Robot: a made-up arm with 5 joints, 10 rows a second.
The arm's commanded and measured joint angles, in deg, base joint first. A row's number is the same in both.
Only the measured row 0 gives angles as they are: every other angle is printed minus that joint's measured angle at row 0.
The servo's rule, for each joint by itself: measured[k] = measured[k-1] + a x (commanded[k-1-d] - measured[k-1]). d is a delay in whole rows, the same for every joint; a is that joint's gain. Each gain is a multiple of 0.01, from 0.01 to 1. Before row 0 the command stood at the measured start. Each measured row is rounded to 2 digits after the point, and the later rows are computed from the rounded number. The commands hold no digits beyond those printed.
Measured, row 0:
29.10 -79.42 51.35 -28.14 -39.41
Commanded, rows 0 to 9:
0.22 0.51 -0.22 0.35 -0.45
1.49 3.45 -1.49 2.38 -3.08
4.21 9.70 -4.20 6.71 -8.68
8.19 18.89 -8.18 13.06 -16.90
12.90 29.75 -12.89 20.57 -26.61
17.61 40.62 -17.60 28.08 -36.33
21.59 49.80 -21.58 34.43 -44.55
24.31 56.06 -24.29 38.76 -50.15
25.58 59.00 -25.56 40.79 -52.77
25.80 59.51 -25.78 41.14 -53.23
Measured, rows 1 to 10:
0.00 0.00 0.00 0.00 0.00
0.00 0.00 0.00 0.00 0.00
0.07 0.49 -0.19 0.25 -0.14
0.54 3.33 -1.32 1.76 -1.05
1.75 9.45 -3.83 5.27 -3.42
3.88 18.51 -7.61 10.80 -7.60
6.86 29.30 -12.20 17.74 -13.49
10.41 40.17 -16.90 25.08 -20.57
14.10 49.41 -20.97 31.72 -28.00
17.47 55.79 -23.86 36.72 -34.87
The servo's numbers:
d 2
a 0.33 0.96 0.87 0.71 0.31

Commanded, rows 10 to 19:
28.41 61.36 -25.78 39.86 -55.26
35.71 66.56 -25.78 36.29 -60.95
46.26 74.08 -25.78 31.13 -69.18
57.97 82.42 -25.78 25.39 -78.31
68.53 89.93 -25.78 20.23 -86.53
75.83 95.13 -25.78 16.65 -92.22
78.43 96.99 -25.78 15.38 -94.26
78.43 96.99 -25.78 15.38 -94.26
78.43 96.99 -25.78 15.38 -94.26
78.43 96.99 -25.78 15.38 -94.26
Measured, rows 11 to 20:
20.15 58.87 -25.34 39.61 -40.42
22.01 59.48 -25.72 40.70 -44.39
24.12 61.28 -25.77 40.10 -47.76
27.94 66.35 -25.78 37.39 -51.85
33.99 73.77 -25.78 32.95 -57.22
41.90 82.07 -25.78 27.58 -63.76
50.69 89.62 -25.78 22.36 -70.82
58.99 94.91 -25.78 18.31 -77.45
65.41 96.91 -25.78 16.23 -82.66
69.71 96.99 -25.78 15.63 -86.26

